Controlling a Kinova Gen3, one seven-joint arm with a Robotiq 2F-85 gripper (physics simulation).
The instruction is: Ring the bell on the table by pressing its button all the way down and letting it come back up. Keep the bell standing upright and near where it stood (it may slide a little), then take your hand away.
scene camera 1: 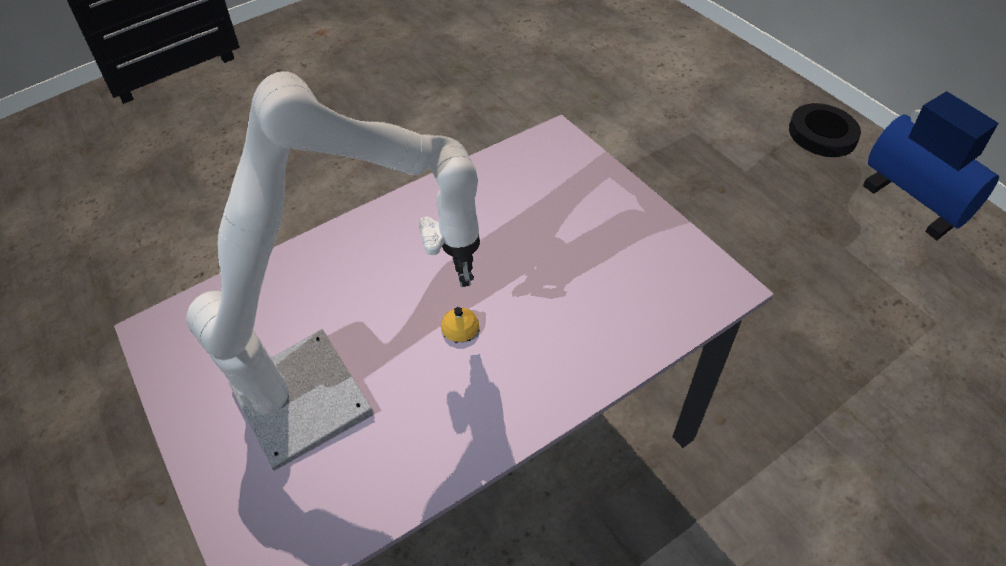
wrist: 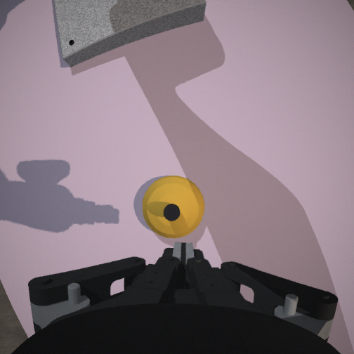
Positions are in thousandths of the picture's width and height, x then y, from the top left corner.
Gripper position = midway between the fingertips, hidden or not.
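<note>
Scene camera 1 shows a yellow dome-shaped bell (scene camera 1: 459,580) and the gripper (scene camera 1: 463,503). In the wrist view, both the gripper (wrist: 516,719) and the bell (wrist: 504,538) are visible as well.
</note>
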